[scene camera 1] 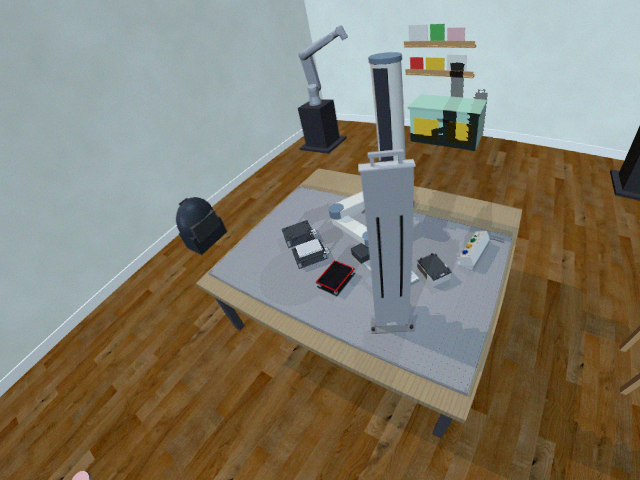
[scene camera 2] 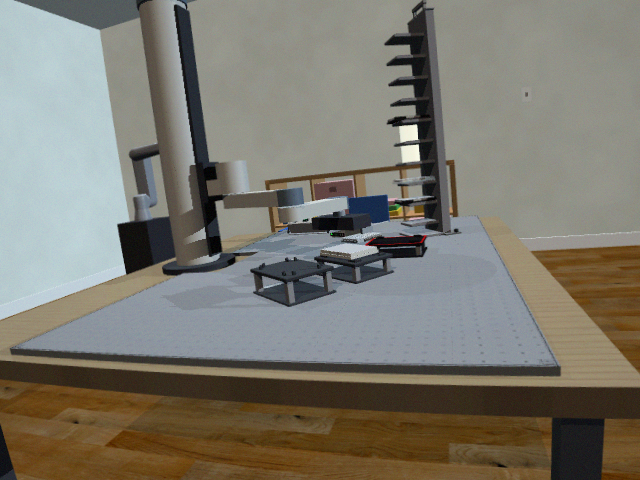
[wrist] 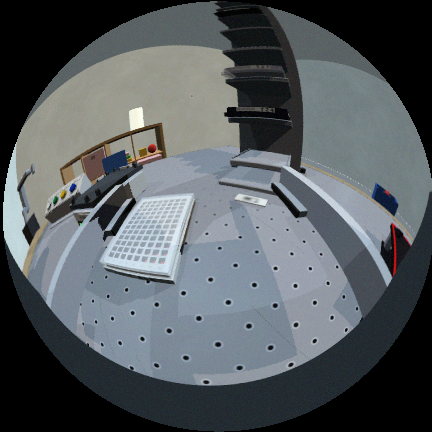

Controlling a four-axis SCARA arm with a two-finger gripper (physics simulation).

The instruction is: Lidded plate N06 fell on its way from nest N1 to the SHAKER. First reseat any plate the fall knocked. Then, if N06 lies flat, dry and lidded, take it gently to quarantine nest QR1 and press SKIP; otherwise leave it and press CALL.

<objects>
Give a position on a dark shaker station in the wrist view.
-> At 134,182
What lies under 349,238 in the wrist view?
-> The gripper.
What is the gripper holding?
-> Nothing.
</objects>
